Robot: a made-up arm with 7 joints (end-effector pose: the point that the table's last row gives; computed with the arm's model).
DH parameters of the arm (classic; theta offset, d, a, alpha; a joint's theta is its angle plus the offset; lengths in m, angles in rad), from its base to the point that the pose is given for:
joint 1: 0 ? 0 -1.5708
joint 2: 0 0 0 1.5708
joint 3: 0 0.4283 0.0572 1.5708
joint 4: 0 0 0.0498 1.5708
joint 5: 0 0.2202 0 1.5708
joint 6: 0 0 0.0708 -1.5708
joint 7: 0 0.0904 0 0
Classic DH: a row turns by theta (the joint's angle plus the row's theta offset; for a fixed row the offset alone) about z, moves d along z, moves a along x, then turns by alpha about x.
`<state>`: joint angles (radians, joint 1 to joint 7).
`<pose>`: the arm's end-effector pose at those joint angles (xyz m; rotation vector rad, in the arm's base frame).
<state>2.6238 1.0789 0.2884 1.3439 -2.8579 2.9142 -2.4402</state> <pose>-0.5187 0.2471 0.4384 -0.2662 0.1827 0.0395</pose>
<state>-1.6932 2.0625 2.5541 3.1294 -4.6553 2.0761 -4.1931</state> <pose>-0.1670 -0.6035 0.1348 -0.3039 -0.8578 -0.1186</pose>
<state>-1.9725 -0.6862 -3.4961 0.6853 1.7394 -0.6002 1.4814</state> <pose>0.2904 0.2093 0.4654 -1.0162 2.4273 -1.0489</pose>
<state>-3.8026 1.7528 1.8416 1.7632 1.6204 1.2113 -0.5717</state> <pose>-0.6448 0.0828 0.4450 0.3962 -0.2163 -2.9321</pose>
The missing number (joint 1, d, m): 0.3918
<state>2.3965 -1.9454 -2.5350 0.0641 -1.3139 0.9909 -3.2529</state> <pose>0.0645 -0.0073 0.2447 1.7201 -0.8041 -1.4633</pose>
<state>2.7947 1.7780 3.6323 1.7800 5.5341 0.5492 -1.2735</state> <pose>-0.5120 0.3798 0.5942 -0.0954 0.0735 0.7492</pose>
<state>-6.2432 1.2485 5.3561 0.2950 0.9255 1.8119 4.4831</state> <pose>0.2062 -0.0394 0.3121 -1.6458 0.7536 0.4770</pose>
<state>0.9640 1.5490 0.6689 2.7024 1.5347 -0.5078 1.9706</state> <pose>0.4022 0.5657 0.2462 0.1048 2.3197 0.8925</pose>
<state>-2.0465 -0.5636 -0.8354 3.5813 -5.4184 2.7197 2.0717</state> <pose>0.1665 0.2113 0.9181 -1.0560 -2.0044 1.6897</pose>
